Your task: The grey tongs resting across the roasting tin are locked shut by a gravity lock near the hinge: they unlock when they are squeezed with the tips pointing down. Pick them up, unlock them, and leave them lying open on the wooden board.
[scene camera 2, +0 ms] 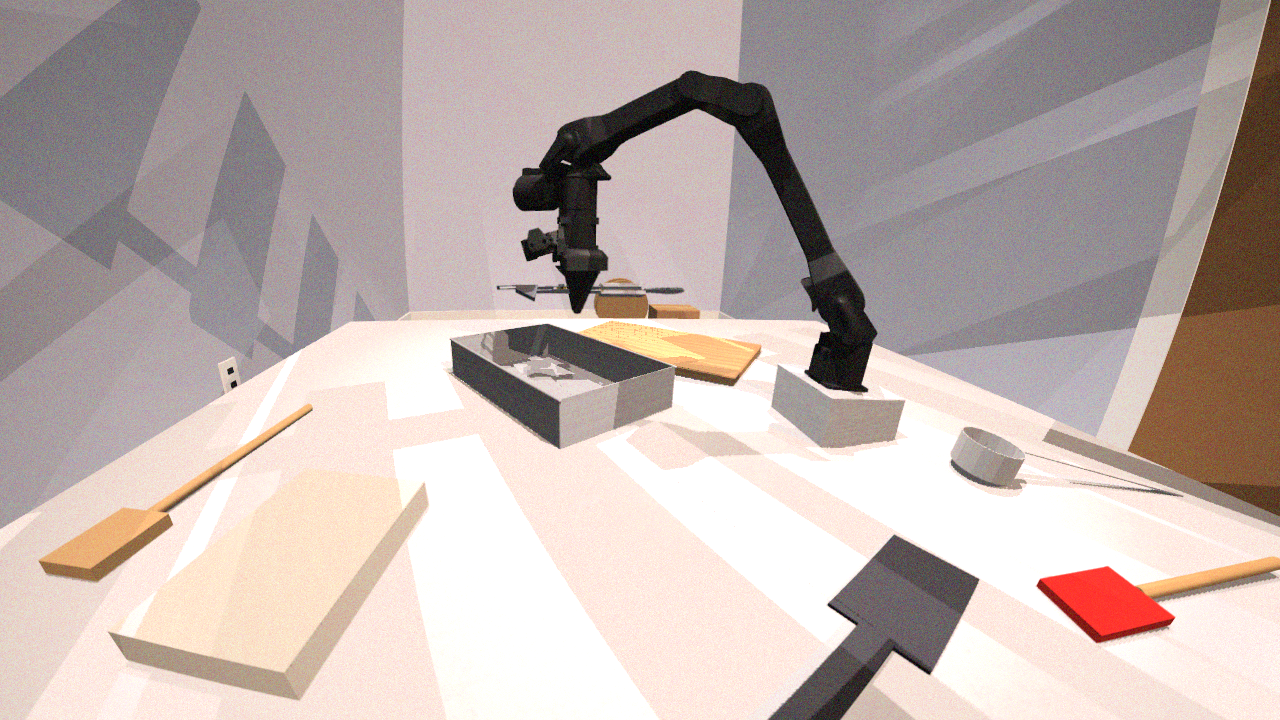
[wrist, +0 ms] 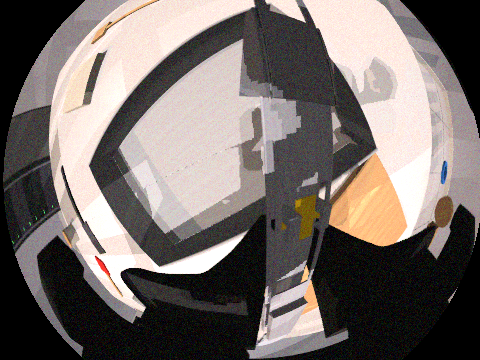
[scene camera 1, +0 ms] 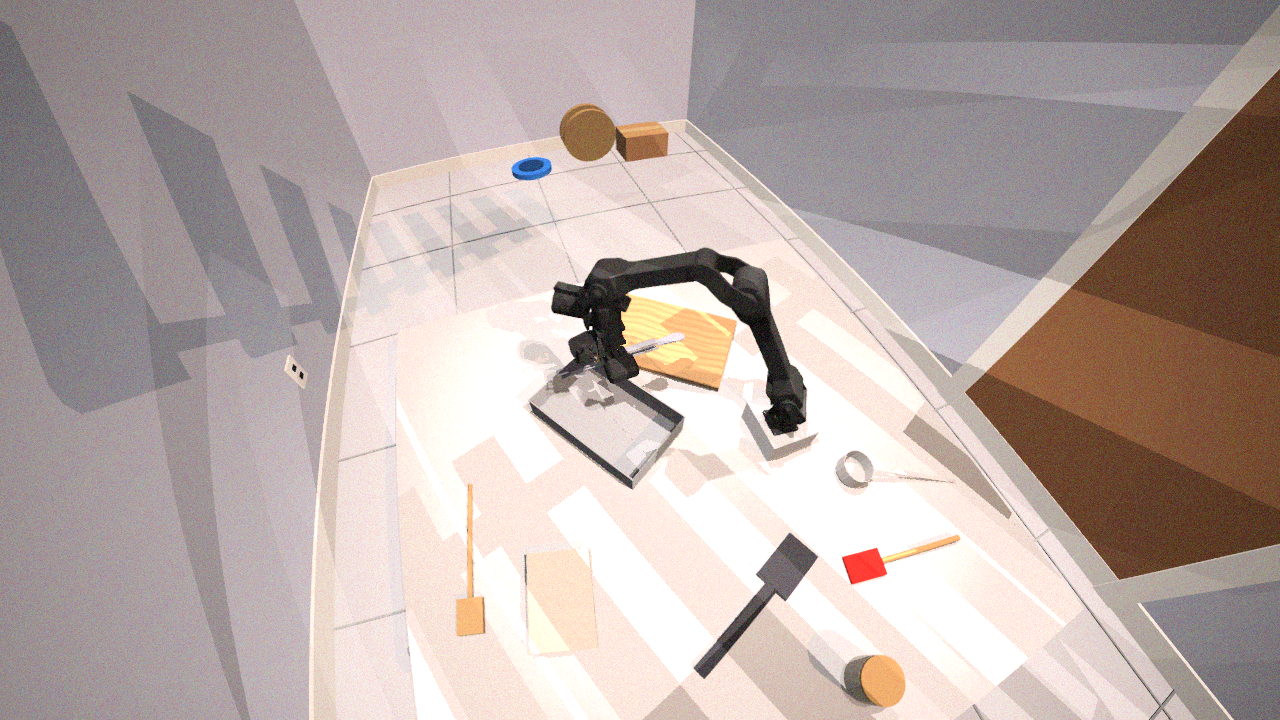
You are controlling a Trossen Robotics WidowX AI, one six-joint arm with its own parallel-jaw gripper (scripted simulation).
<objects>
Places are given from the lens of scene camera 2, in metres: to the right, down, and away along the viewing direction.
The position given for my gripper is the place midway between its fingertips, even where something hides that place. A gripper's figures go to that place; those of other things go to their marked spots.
my gripper (scene camera 2: 576,312): -0.10, -0.07, 0.66
wooden spatula (scene camera 2: 93,554): -0.40, 0.14, 0.21
metal pan (scene camera 2: 990,457): 0.38, 0.11, 0.39
pale block (scene camera 2: 262,609): -0.22, 0.15, 0.19
dark spatula (scene camera 2: 905,599): 0.19, 0.17, 0.26
The marked spots on the pale block and the wooden spatula are 0.18 m apart.
</objects>
